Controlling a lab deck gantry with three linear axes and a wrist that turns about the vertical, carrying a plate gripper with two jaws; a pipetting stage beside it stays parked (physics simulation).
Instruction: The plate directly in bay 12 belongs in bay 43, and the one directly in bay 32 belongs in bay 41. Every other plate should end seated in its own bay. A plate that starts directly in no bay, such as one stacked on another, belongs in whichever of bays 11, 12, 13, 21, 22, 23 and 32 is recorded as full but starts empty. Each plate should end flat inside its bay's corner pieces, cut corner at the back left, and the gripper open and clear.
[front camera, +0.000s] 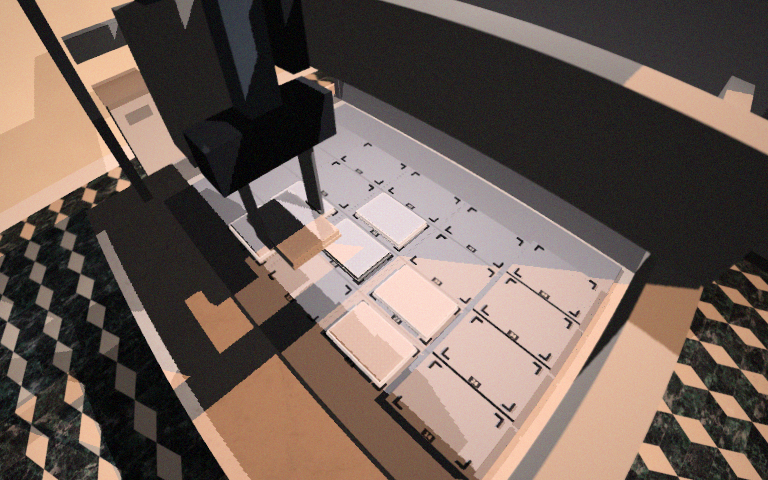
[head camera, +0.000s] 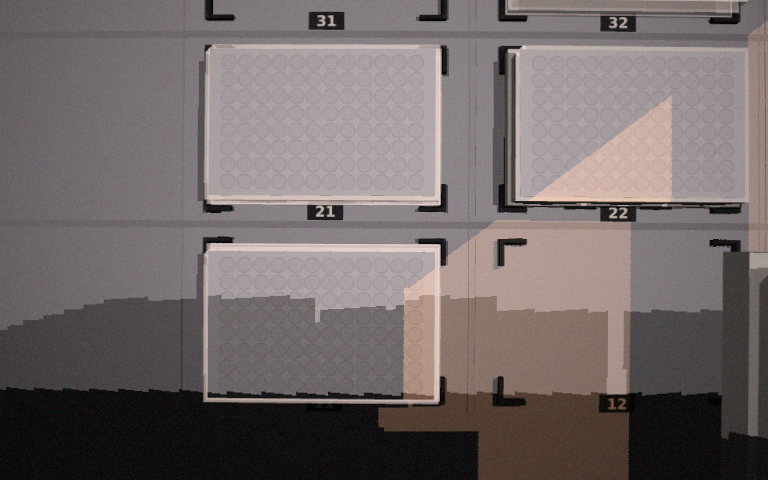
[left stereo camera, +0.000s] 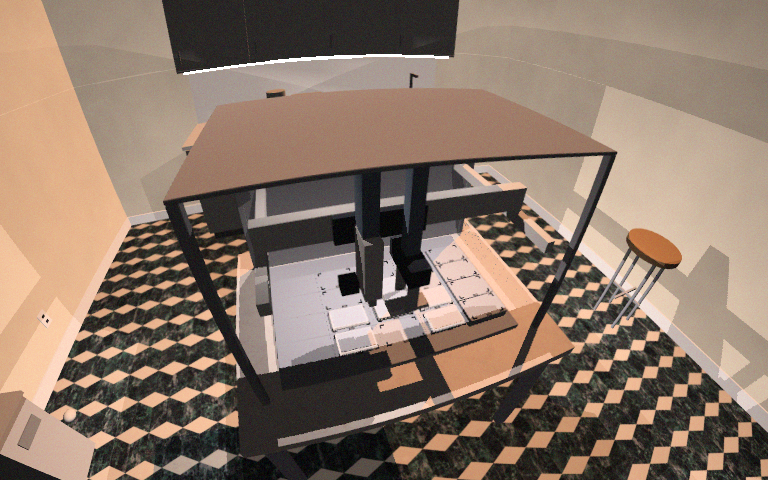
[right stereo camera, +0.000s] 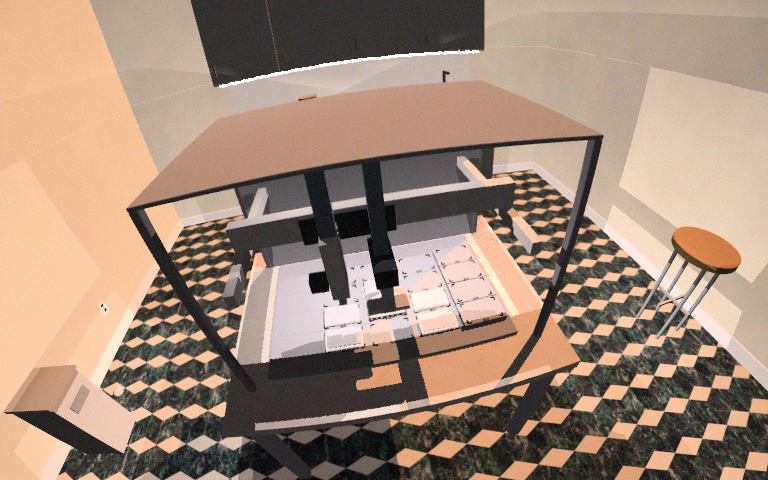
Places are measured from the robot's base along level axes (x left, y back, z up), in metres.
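Pixels of known places: gripper, fingertip midpoint: (front camera: 291, 225) (left stereo camera: 405, 300) (right stereo camera: 387, 300); robot's base, origin of the base link: (front camera: 229, 229) (head camera: 210, 395) (left stereo camera: 340, 356) (right stereo camera: 326, 352).
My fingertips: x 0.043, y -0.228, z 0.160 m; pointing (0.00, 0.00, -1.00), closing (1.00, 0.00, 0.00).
For each thing: its top centre in the pictures, then the offset to it from my fingertips. "spot": a spot on its surface instead.
- pale plate, middle of its top: (front camera: 290, 222) (right stereo camera: 387, 299) (left stereo camera: 405, 298) dx +0.000, dy +0.000, dz +0.007 m
- Bay 12, surface spot: (head camera: 557, 333) spot: dx -0.007, dy +0.034, dz -0.160 m
- bay 11, surface spot: (head camera: 317, 339) spot: dx -0.008, dy +0.165, dz -0.145 m
- bay 13, surface spot: (front camera: 370, 342) spot: dx -0.004, dy -0.167, dz -0.146 m
- bay 23, surface spot: (front camera: 416, 300) spot: dx +0.105, dy -0.168, dz -0.145 m
- bay 32, surface spot: (front camera: 390, 217) spot: dx +0.211, dy -0.002, dz -0.145 m
- upper plate, middle of its top: (head camera: 633, 123) (front camera: 351, 245) (right stereo camera: 385, 306) (left stereo camera: 392, 306) dx +0.107, dy +0.000, dz -0.145 m
- Bay 41, surface spot: (front camera: 373, 163) spot: dx +0.319, dy +0.161, dz -0.160 m
- bay 43, surface spot: (front camera: 484, 234) spot: dx +0.324, dy -0.162, dz -0.160 m
- Bay 31, surface spot: (head camera: 325, 6) spot: dx +0.176, dy +0.164, dz -0.160 m
- bay 42, surface spot: (front camera: 424, 195) spot: dx +0.322, dy +0.000, dz -0.160 m
My gripper (front camera: 289, 227) is shut on a pale plate (front camera: 308, 243), held level above the deck left of centre in the front view; much of it is in shadow. Bay 12 (head camera: 557, 333) holds no plate. Plates lie in bay 11 (head camera: 317, 339), bay 21 (head camera: 322, 121) (front camera: 297, 195), bay 13 (front camera: 370, 342), bay 23 (front camera: 416, 300) and bay 32 (front camera: 390, 217). In bay 22 an upper plate (head camera: 628, 124) (front camera: 356, 249) appears stacked on another, whose edge shows at its left. Bay 41 (front camera: 373, 163) and bay 43 (front camera: 484, 234) are empty. The cut corner of the held plate cannot be made out.
The parked pipetting stage (left stereo camera: 369, 266) (right stereo camera: 336, 271) hangs left of the gripper column. A dark gantry beam (right stereo camera: 427, 206) spans the back of the deck. Bay 31 (head camera: 325, 6) and bay 42 (front camera: 424, 195) hold no plate. Frame posts (left stereo camera: 218, 305) stand at the deck's corners.
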